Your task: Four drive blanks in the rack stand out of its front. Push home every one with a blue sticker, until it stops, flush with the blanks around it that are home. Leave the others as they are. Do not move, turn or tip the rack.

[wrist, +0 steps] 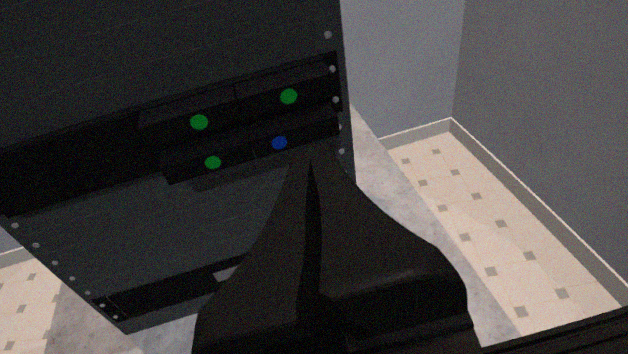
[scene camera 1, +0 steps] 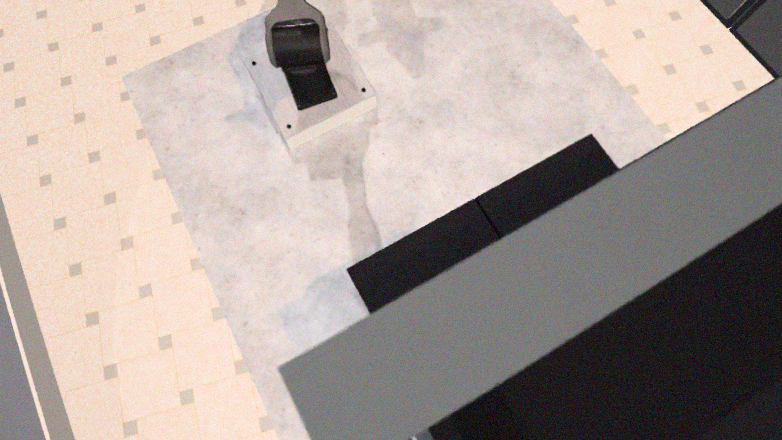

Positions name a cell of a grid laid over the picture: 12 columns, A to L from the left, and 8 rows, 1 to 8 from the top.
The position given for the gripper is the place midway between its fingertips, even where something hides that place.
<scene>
In view: the gripper (wrist: G4) and a rack (scene camera 1: I6).
The rack shows as well in the wrist view (wrist: C5).
</scene>
